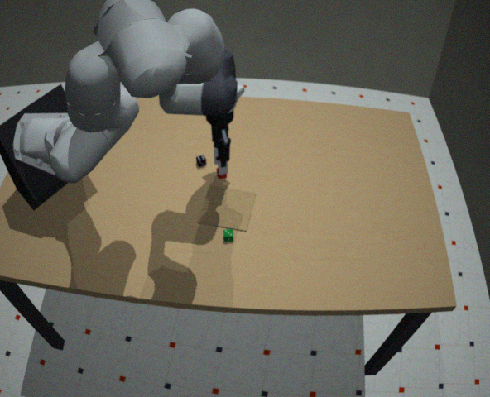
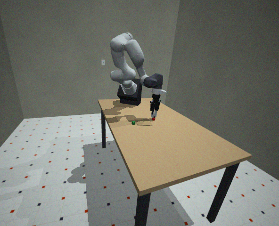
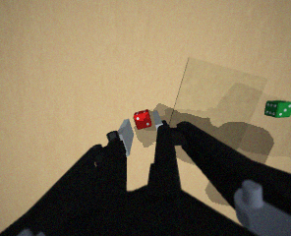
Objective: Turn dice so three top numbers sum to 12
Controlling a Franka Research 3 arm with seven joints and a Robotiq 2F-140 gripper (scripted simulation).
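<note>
Now: hand 50 mm above the red die. From my hand the other things lie so: tan mat 120 mm to the right, 60 mm below, 30 mm behind; black die 70 mm to the left, 50 mm below, 40 mm behind; green die 220 mm to the right, 60 mm behind, 50 mm below.
</note>
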